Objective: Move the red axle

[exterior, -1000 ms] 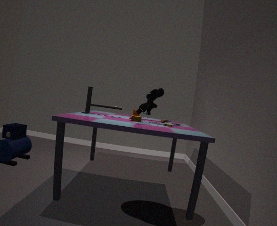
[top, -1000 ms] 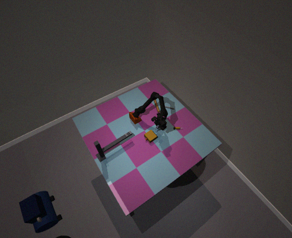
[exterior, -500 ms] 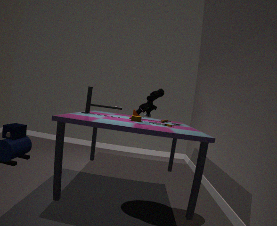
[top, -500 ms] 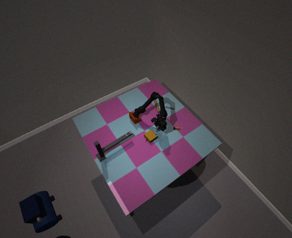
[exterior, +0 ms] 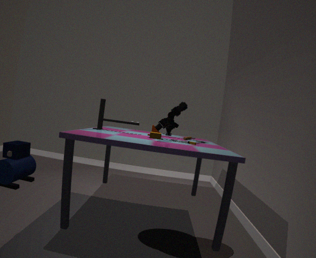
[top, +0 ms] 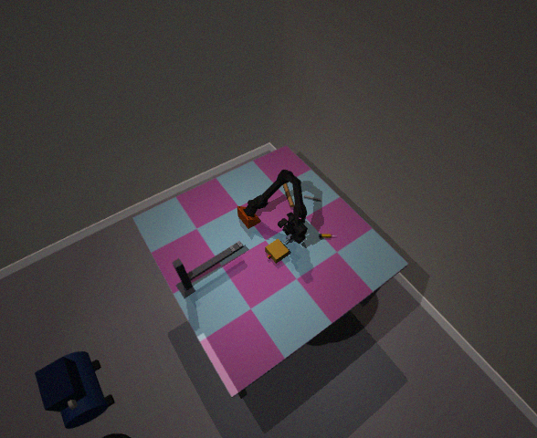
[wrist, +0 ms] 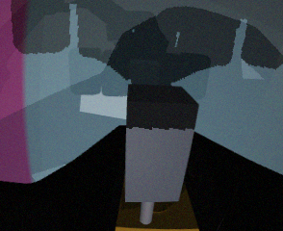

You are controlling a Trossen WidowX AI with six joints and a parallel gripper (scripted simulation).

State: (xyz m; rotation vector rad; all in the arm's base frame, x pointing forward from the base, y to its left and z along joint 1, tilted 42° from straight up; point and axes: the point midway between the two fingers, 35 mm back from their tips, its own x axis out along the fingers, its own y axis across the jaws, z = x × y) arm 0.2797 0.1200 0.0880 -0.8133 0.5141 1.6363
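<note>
Now: gripper tip 120 mm to the left of the yellow block, 30 mm short of it and 20 mm above it. The rest, counted from my gripper tip: screwdriver (230 mm to the left, 90 mm ahead, 30 mm below); then grey rod (330 mm to the left, 220 mm behind, 40 mm below).
</note>
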